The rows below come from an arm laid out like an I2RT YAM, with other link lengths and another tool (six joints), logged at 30 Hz.
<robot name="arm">
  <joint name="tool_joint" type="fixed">
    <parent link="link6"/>
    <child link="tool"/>
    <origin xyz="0.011 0.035 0.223" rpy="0 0.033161 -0.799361"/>
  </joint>
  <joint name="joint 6" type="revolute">
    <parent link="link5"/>
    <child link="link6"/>
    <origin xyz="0.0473 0 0.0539" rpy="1.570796 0 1.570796"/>
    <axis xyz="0 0 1"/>
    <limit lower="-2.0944" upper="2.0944"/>
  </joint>
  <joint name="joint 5" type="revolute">
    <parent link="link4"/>
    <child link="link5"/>
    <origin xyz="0.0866 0.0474 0.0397" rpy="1.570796 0 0"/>
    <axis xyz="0 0 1"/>
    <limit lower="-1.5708" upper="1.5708"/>
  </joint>
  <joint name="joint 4" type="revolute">
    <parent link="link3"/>
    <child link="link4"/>
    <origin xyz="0.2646 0.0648 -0.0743" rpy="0 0 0"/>
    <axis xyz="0 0 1"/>
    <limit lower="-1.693" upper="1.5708"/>
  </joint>
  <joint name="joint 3" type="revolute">
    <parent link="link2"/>
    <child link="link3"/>
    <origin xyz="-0.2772 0 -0.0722" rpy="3.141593 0 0"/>
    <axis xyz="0 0 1"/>
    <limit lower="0" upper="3.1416"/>
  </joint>
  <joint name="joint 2" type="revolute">
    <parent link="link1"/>
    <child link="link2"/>
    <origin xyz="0.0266 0.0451 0.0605" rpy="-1.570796 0 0"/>
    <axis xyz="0 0 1"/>
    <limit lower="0" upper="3.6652"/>
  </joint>
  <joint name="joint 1" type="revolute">
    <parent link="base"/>
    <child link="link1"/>
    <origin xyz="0 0 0.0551" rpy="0 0 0"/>
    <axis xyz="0 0 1"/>
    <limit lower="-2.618" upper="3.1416"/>
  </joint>
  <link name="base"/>
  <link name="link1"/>
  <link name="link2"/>
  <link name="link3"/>
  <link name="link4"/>
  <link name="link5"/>
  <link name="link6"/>
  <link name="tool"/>
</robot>
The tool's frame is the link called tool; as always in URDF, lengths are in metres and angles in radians.
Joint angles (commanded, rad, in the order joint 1, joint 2, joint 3, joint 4, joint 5, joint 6), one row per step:
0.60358 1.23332 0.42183 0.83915 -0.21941 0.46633
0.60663 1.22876 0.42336 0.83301 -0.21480 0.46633
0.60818 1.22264 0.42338 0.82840 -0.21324 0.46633
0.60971 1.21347 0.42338 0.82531 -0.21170 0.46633
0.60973 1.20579 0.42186 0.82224 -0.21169 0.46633
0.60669 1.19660 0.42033 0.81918 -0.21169 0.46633
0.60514 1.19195 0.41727 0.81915 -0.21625 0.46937
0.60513 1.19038 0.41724 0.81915 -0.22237 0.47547
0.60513 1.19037 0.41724 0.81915 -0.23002 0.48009
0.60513 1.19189 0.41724 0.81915 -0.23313 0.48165
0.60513 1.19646 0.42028 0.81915 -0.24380 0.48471
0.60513 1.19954 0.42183 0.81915 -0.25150 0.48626
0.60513 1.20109 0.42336 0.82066 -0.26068 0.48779
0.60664 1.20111 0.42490 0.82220 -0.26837 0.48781
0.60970 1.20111 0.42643 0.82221 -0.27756 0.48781
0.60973 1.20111 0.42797 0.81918 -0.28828 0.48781
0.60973 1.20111 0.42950 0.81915 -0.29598 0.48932
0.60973 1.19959 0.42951 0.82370 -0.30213 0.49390
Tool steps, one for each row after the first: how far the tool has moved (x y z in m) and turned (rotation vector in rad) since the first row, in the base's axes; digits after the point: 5 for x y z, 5 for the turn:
-0.00039 0.00017 0.00097 0.00008 0.00011 -0.00156
-0.00115 0.00010 0.00235 0.00099 -0.00112 -0.00157
-0.00210 -0.00009 0.00573 0.00451 -0.00607 -0.00158
-0.00295 -0.00068 0.00750 0.00628 -0.00860 -0.00157
-0.00285 -0.00250 0.00998 0.00890 -0.01239 -0.00461
-0.00408 -0.00272 0.01043 0.01171 -0.01154 -0.00149
-0.00560 -0.00157 0.01119 0.01653 -0.00845 0.00484
-0.00728 -0.00010 0.01120 0.01940 -0.00519 0.01265
-0.00785 0.00057 0.01046 0.01949 -0.00283 0.01580
-0.00937 0.00303 0.01002 0.02030 0.00054 0.02656
-0.01057 0.00471 0.00943 0.02021 0.00286 0.03429
-0.01217 0.00656 0.01008 0.02172 0.00265 0.04353
-0.01409 0.00859 0.01147 0.02312 0.00002 0.05275
-0.01694 0.01139 0.01233 0.02361 -0.00136 0.06501
-0.01911 0.01327 0.01214 0.02239 -0.00026 0.07574
-0.02061 0.01469 0.01299 0.02388 -0.00048 0.08350
-0.02211 0.01577 0.01530 0.02985 -0.00221 0.08988

